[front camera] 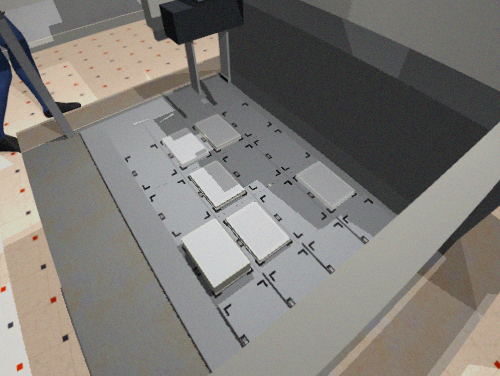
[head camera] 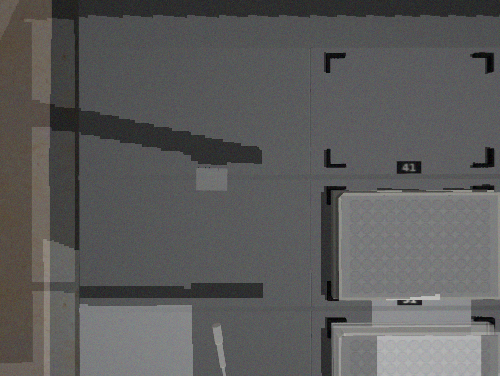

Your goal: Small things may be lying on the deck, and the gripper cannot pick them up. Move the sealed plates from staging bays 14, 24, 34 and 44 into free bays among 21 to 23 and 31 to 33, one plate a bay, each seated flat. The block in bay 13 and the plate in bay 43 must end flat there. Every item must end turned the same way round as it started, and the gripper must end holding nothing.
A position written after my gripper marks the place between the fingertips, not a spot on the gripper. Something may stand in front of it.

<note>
I see my gripper (front camera: 211, 84), a tall block (front camera: 220, 261) and a bay 23 (front camera: 283, 251).
The head camera view does not show the tall block: it is out of frame.
</note>
